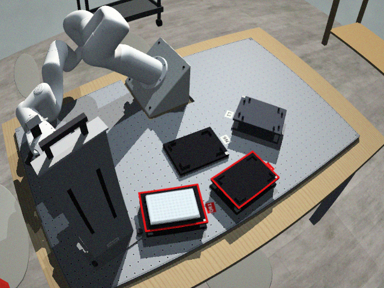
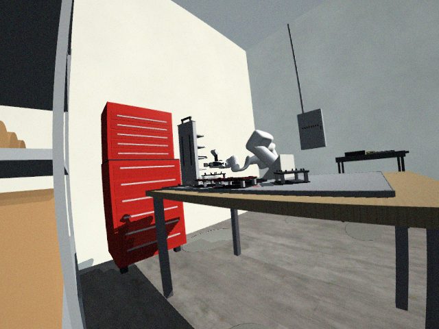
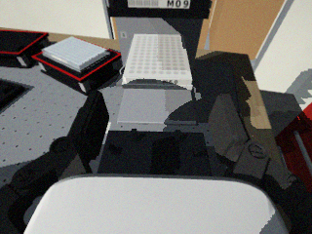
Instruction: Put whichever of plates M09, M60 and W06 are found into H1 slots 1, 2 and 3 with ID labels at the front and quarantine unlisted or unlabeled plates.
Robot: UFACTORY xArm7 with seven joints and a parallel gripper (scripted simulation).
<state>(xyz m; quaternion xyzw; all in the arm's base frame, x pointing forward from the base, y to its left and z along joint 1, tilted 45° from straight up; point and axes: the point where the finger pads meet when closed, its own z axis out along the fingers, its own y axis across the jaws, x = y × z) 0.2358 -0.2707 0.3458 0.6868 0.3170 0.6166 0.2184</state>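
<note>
The dark-framed plate lies 14 cm ahead of my hand, 5 cm above it and 3 cm to the left of it. Round my hand: handle: 31 cm above, 21 cm ahead, 4 cm to the left; plate hotel H1: 21 cm ahead, 7 cm above, 4 cm to the left; white well plate: 23 cm to the left, 22 cm ahead, 9 cm below.
</note>
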